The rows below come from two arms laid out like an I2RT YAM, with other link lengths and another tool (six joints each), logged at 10 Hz.
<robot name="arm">
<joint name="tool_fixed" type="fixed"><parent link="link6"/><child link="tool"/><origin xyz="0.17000 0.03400 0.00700" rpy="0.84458 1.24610 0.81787"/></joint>
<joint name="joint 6" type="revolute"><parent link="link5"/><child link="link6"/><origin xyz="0.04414 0.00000 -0.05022" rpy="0.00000 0.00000 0.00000"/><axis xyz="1 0 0"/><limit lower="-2.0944" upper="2.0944"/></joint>
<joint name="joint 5" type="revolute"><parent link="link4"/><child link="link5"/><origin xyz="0.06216 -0.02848 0.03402" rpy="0.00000 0.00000 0.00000"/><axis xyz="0 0 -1"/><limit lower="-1.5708" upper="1.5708"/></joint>
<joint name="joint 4" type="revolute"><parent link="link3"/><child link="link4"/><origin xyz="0.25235 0.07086 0.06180" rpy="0.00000 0.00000 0.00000"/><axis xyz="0 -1 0"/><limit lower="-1.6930" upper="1.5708"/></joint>
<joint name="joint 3" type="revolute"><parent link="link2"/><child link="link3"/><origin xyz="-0.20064 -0.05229 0.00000" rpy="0.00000 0.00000 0.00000"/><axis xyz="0 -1 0"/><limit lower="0.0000" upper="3.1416"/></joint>
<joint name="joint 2" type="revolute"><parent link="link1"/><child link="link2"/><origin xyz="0.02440 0.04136 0.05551" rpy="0.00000 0.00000 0.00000"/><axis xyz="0 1 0"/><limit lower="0.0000" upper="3.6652"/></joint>
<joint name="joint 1" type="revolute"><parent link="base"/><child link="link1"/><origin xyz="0.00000 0.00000 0.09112" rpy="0.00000 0.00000 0.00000"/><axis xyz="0 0 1"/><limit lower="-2.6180" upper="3.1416"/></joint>
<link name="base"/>
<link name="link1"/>
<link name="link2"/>
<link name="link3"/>
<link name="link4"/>
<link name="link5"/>
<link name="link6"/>
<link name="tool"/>
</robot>
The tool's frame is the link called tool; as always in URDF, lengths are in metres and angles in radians.
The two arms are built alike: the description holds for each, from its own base.
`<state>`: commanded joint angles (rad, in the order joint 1, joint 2, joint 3, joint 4, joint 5, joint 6); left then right.
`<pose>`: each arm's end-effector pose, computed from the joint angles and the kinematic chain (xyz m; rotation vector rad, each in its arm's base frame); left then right.
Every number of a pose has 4 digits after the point. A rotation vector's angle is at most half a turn.
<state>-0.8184 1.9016 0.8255 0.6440 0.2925 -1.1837 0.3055 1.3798 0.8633 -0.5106 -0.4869 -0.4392</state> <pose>0.3280 -0.3677 -0.0115 -0.0712 2.0991 -1.2767 0.2732 0.2555 0.0585 -0.6935 2.2256 0.7191</pose>
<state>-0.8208 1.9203 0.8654 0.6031 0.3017 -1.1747 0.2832 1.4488 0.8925 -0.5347 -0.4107 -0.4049</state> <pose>0.3288 -0.3728 -0.0132 -0.0553 2.1201 -1.2710 0.2845 0.2371 0.0371 -0.6134 2.3312 0.6273</pose>
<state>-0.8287 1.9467 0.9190 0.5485 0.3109 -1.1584 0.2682 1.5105 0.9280 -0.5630 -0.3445 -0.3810</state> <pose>0.3285 -0.3804 -0.0159 -0.0261 2.1477 -1.2614 0.2925 0.2214 0.0208 -0.5565 2.4135 0.5439</pose>
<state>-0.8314 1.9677 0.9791 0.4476 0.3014 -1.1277 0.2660 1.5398 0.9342 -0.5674 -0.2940 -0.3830</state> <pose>0.3304 -0.3803 -0.0233 -0.0002 2.1976 -1.2051 0.2947 0.2111 0.0085 -0.5512 2.4496 0.4782</pose>
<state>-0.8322 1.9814 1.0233 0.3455 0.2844 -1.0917 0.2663 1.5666 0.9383 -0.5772 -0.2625 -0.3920</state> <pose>0.3306 -0.3744 -0.0331 0.0272 2.2519 -1.1324 0.2923 0.2041 -0.0021 -0.5608 2.4837 0.4373</pose>
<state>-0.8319 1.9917 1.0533 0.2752 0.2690 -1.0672 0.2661 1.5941 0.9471 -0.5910 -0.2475 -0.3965</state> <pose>0.3310 -0.3688 -0.0399 0.0446 2.2887 -1.0772 0.2890 0.2000 -0.0101 -0.5662 2.5169 0.4183</pose>
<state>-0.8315 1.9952 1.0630 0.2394 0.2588 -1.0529 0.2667 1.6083 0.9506 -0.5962 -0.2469 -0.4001</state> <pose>0.3304 -0.3641 -0.0445 0.0547 2.3096 -1.0435 0.2866 0.1994 -0.0139 -0.5721 2.5315 0.4181</pose>
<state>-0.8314 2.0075 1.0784 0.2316 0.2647 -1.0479 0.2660 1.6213 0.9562 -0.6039 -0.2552 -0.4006</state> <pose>0.3308 -0.3661 -0.0456 0.0632 2.3145 -1.0450 0.2841 0.2002 -0.0159 -0.5725 2.5456 0.4298</pose>
